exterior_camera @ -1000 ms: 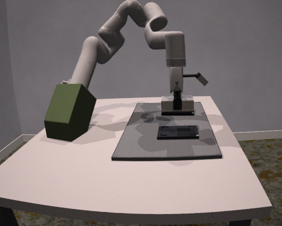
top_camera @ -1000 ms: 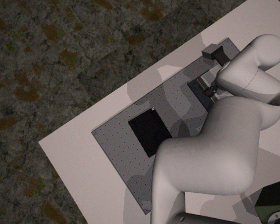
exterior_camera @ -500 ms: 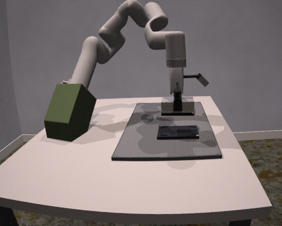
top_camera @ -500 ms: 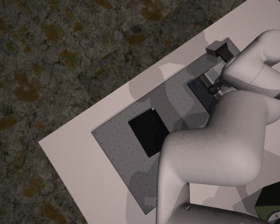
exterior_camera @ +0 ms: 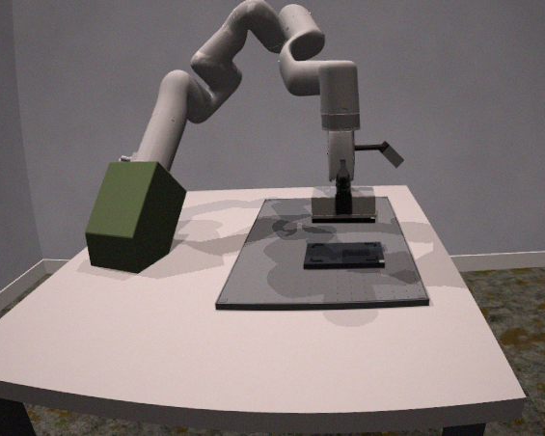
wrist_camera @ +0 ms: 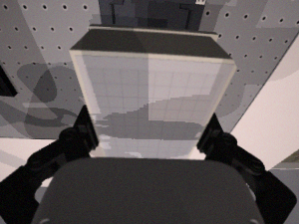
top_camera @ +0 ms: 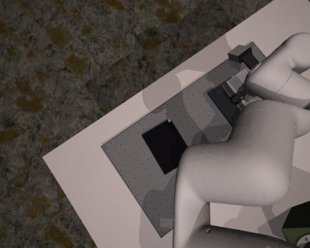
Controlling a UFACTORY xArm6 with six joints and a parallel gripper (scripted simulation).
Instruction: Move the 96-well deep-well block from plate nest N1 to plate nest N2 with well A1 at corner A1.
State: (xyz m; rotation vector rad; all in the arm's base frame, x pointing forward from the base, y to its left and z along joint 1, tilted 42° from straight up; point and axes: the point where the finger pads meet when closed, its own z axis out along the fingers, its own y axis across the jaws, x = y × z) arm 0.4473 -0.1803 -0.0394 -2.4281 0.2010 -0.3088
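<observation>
Now: the nest N2 110 mm below my hand. The rest, counted from my hand: black nest 20 mm ahead, 290 mm to the left, 110 mm below; then deep-well block right at my hand.
</observation>
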